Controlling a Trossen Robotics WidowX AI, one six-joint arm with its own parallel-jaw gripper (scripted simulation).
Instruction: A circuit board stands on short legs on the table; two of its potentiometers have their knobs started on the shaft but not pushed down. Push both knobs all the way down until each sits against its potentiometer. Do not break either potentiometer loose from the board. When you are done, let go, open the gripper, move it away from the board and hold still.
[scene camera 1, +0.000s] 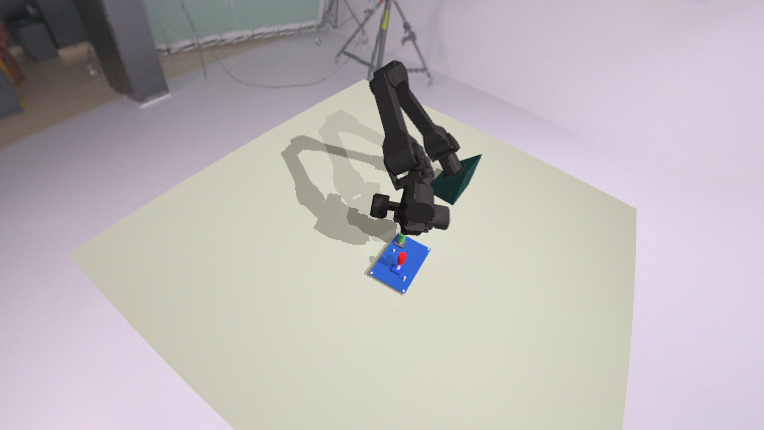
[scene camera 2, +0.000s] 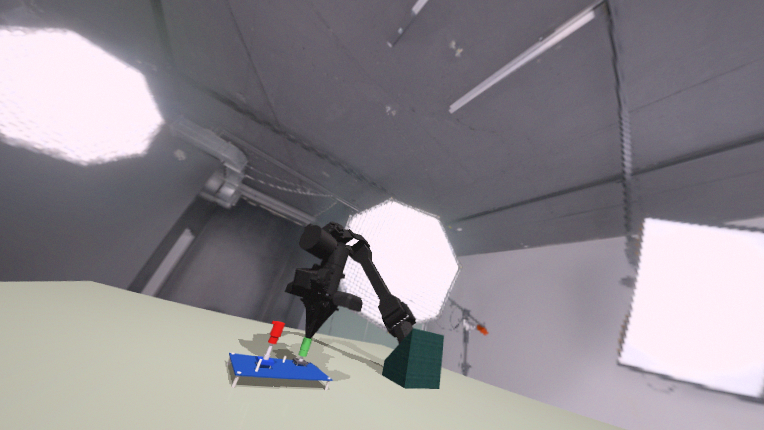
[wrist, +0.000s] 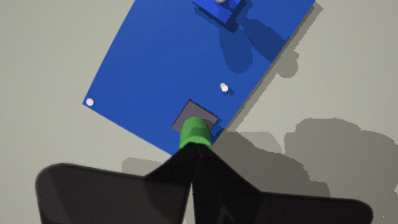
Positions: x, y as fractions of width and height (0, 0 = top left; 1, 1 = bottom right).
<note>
I see my gripper (scene camera 2: 0.40, 0.79) and a green knob (wrist: 0.49, 0.58).
My gripper is seen too in scene camera 1 (scene camera 1: 0.53, 0.54) and in the wrist view (wrist: 0.49, 0.67).
</note>
